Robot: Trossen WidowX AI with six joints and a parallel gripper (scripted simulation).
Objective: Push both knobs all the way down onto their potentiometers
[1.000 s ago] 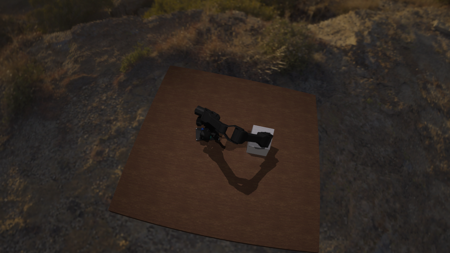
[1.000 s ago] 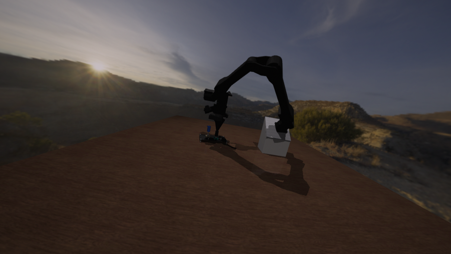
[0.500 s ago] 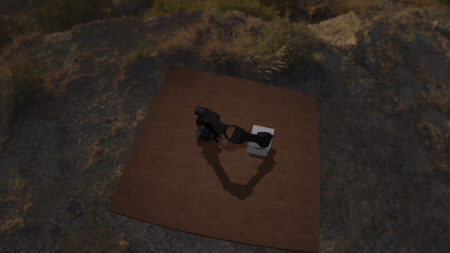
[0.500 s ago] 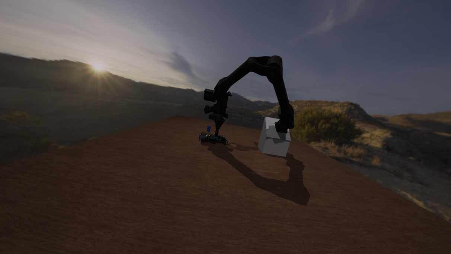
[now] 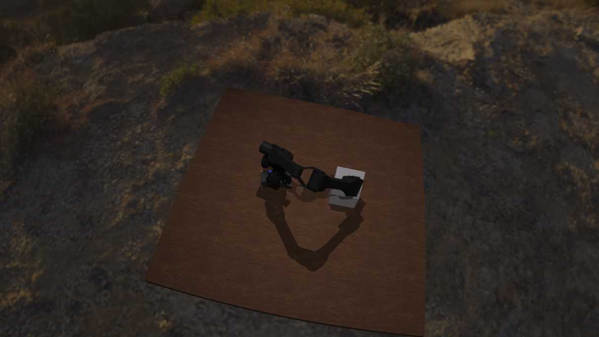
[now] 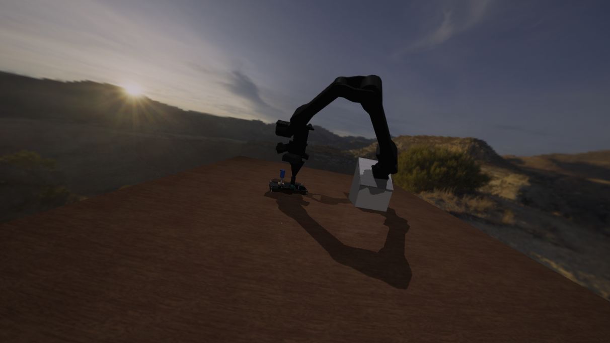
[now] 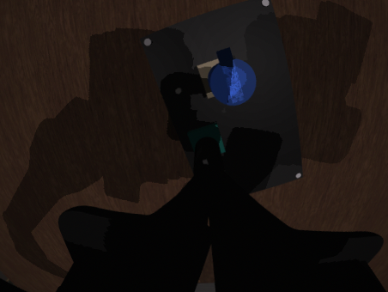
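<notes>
My gripper tip is now 1 cm above the black knob. Also, from my gripper tip: blue knob: 5 cm ahead, 1 cm to the right.
</notes>
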